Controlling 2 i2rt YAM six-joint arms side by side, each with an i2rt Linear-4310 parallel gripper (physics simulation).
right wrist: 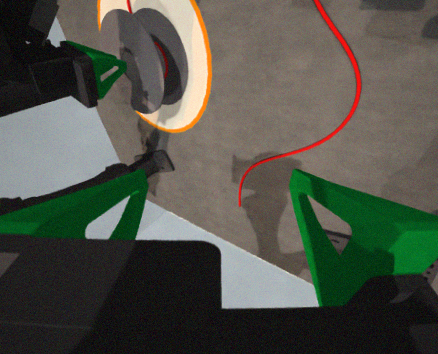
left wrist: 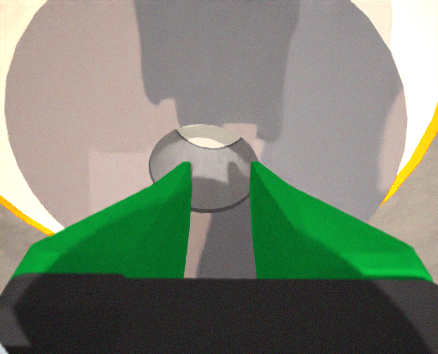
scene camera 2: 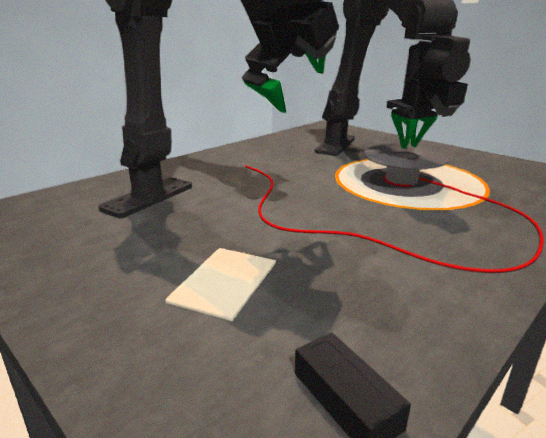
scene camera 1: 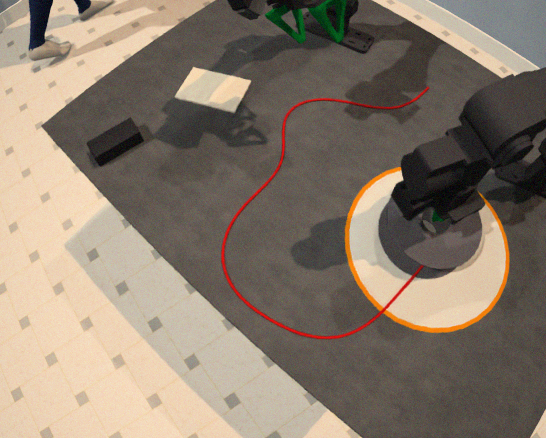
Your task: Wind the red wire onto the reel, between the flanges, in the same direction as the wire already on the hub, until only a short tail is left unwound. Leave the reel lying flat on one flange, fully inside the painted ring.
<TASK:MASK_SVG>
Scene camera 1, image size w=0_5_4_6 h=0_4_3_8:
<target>my left gripper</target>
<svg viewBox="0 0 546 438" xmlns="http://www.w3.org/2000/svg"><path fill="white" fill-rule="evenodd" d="M485 201L475 189L464 204L449 212L445 212L441 204L438 203L433 206L435 210L432 222L442 222L450 218L450 224L455 224L468 215L481 210L485 206ZM459 184L464 186L477 185L480 181L477 183L465 183L461 181Z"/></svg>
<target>grey reel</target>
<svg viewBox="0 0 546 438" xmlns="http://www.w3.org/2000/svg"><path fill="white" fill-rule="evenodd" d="M380 214L378 232L384 252L395 266L411 276L415 274L421 265L424 266L415 276L417 278L435 279L449 274L458 266L470 260L481 242L482 222L479 211L468 215L455 224L450 224L450 218L442 222L432 222L435 209L429 207L411 221L407 221L399 215L393 205L395 201L390 197ZM423 220L430 222L435 227L436 233L429 231L425 227Z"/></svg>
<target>black block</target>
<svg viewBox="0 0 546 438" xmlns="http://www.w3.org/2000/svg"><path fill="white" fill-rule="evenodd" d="M131 117L87 142L94 159L100 167L144 141Z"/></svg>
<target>cream rectangular plate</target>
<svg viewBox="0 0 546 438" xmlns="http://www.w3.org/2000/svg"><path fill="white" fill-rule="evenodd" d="M175 95L176 99L235 113L251 84L251 80L193 67Z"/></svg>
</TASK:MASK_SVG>
